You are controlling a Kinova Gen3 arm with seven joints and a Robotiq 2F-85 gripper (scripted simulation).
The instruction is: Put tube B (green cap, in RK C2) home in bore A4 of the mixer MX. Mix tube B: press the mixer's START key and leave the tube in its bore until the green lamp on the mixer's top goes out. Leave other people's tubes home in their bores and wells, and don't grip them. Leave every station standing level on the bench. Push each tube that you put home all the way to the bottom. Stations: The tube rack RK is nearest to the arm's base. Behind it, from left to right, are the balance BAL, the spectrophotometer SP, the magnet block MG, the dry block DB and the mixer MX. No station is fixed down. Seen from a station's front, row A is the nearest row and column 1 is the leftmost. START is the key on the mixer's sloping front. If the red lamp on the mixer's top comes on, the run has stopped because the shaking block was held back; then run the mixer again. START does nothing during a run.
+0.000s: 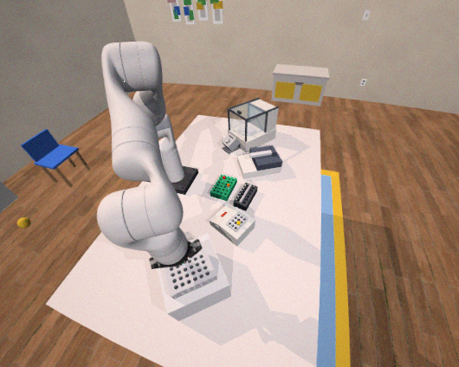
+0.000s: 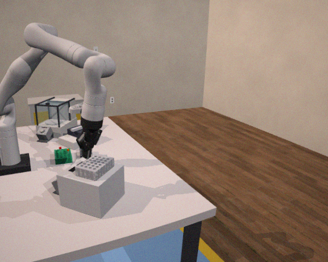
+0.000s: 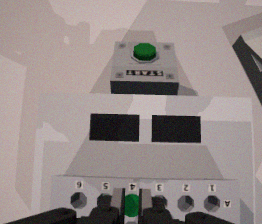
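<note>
Right now the grey shaking block is 20 mm ahead of my hand, 10 mm to the right of it and 50 mm below it. Also, from my hand: black magnet block (80 mm ahead, 410 mm to the left, 180 mm below); then dry block (60 mm ahead, 250 mm to the left, 170 mm below); then green start key (100 mm behind, 120 mm to the left, 140 mm below).
</note>
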